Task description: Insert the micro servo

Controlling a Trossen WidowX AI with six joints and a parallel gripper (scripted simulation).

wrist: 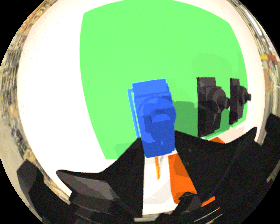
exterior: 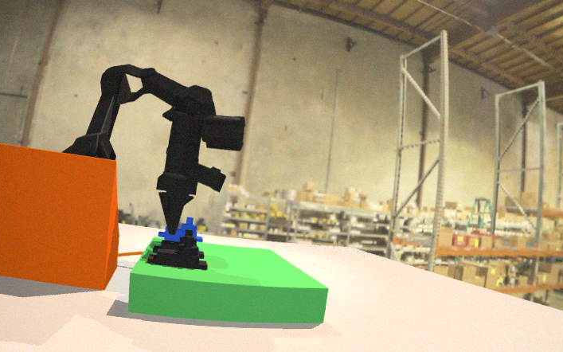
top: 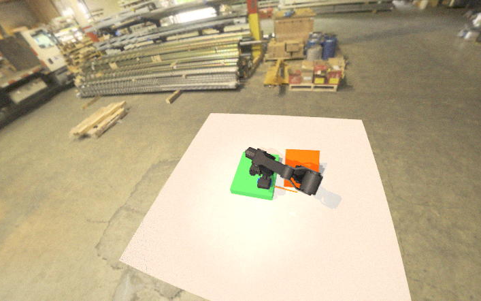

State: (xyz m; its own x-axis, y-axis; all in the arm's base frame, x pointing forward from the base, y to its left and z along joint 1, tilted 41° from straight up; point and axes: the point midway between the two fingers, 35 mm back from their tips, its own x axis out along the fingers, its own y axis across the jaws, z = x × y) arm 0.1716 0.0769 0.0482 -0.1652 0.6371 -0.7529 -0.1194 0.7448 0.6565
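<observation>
Right now my gripper tip is 130 mm short of the green deck, 60 mm to the left of it and 50 mm above it.
</observation>
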